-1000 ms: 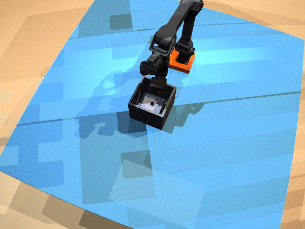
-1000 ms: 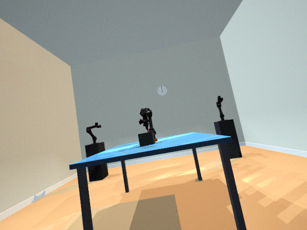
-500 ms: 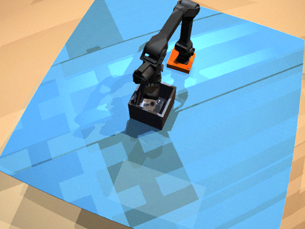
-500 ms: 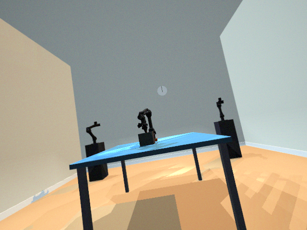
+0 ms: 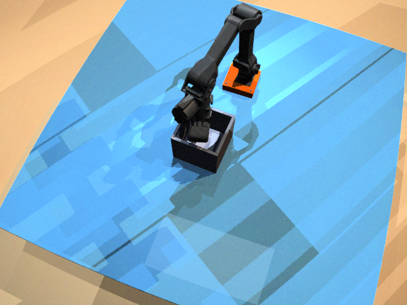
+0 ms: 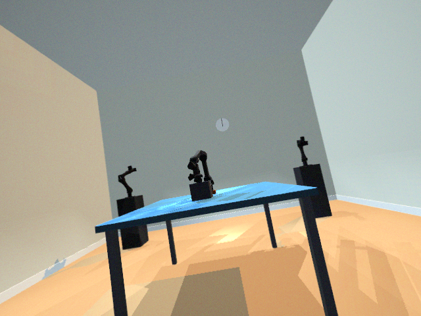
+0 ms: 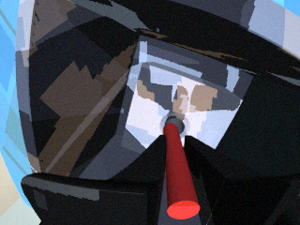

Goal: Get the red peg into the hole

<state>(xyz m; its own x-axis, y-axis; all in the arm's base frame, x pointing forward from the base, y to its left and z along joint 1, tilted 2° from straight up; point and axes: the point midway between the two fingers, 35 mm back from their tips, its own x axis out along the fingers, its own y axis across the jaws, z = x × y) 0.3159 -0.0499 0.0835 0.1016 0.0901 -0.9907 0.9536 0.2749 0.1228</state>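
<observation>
Right now my gripper tip is 10 mm to the right of the red peg and 10 mm below it. From my gripper tip the other things lie so: grey plate (50 mm below, 10 mm to the left).
</observation>
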